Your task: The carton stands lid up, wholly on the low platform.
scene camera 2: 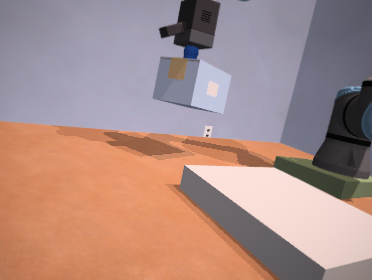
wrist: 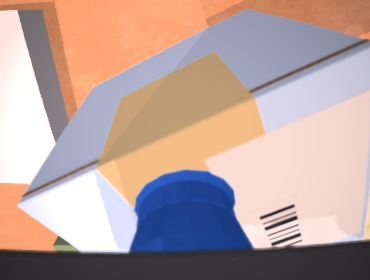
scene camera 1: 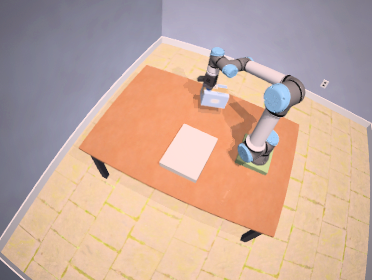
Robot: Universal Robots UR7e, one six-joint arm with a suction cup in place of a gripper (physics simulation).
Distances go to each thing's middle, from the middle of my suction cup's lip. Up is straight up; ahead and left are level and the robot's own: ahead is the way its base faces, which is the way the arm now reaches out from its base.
Now: suction cup 40 mm past the pale blue carton (wrist: 268, 103), 20 mm to the left of it and 70 mm above it. Round my suction cup: low white platform (scene camera 2: 281, 220) (60 mm behind, 340 mm to the left, 230 mm below).
